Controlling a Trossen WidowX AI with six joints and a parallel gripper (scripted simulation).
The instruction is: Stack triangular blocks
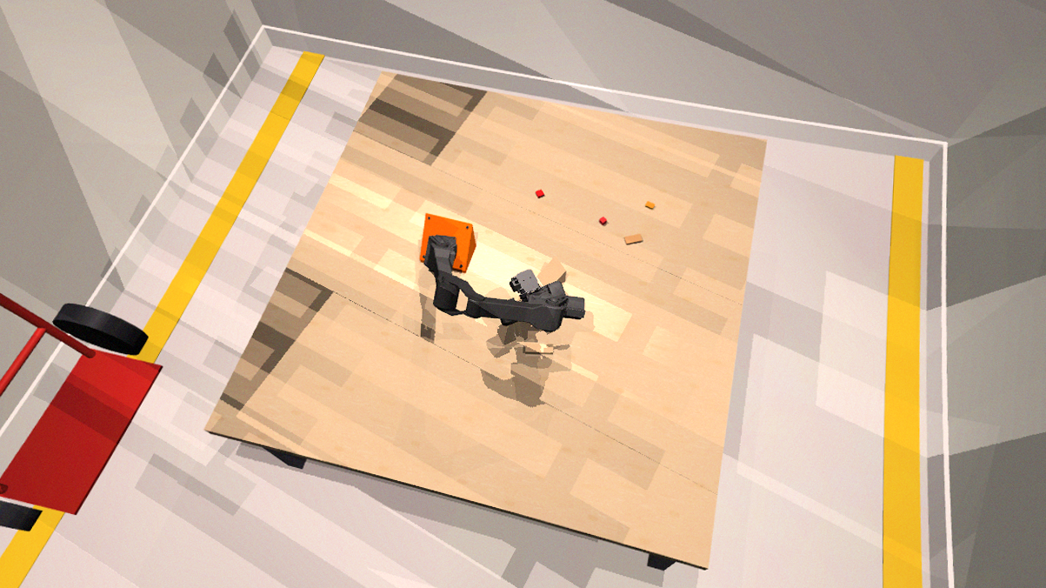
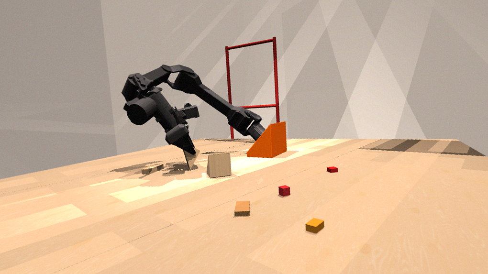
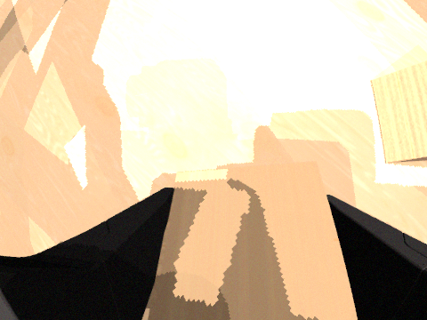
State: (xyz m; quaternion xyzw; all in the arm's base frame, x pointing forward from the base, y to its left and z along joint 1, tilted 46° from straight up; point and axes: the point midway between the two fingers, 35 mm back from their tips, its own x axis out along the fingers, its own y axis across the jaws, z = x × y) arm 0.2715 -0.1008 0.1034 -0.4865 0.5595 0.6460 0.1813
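My gripper tip is now 110 mm to the left of the thin flat wooden piece, 70 mm short of it and 40 mm above it. From my gripper tip the other things lie so: orange cube 420 mm to the left, 300 mm ahead, 50 mm below.
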